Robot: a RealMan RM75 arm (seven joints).
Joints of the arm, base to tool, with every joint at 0 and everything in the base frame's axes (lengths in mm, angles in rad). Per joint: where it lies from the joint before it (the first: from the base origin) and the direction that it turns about. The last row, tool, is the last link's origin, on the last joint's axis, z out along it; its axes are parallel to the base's.
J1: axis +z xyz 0 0 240.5
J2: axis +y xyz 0 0 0
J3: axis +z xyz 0 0 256
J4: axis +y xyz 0 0 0
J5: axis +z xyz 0 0 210
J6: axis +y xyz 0 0 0
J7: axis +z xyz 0 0 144
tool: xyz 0 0 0
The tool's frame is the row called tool.
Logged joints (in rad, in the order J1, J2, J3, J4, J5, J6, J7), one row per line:
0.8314, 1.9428, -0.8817, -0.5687, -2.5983, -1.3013, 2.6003
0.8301, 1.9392, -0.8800, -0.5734, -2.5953, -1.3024, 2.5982
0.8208, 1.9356, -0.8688, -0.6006, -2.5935, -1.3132, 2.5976
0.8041, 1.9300, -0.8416, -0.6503, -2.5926, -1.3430, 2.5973
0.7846, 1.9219, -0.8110, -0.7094, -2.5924, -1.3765, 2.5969
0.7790, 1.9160, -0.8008, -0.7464, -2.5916, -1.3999, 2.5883
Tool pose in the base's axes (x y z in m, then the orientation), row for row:
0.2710, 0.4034, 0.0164, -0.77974, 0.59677, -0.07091, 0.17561
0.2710, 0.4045, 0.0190, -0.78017, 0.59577, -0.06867, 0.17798
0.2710, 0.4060, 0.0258, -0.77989, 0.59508, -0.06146, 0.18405
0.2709, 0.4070, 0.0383, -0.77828, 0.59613, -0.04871, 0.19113
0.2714, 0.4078, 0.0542, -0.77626, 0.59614, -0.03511, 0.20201
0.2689, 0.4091, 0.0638, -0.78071, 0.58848, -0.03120, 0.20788
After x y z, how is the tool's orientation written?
As a quaternion, x y z w.
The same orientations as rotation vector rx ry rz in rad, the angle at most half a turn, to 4 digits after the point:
-2.2087, 1.6904, -0.2009
-2.2070, 1.6854, -0.1943
-2.1989, 1.6779, -0.1733
-2.1860, 1.6744, -0.1368
-2.1676, 1.6646, -0.0980
-2.1732, 1.6381, -0.0868

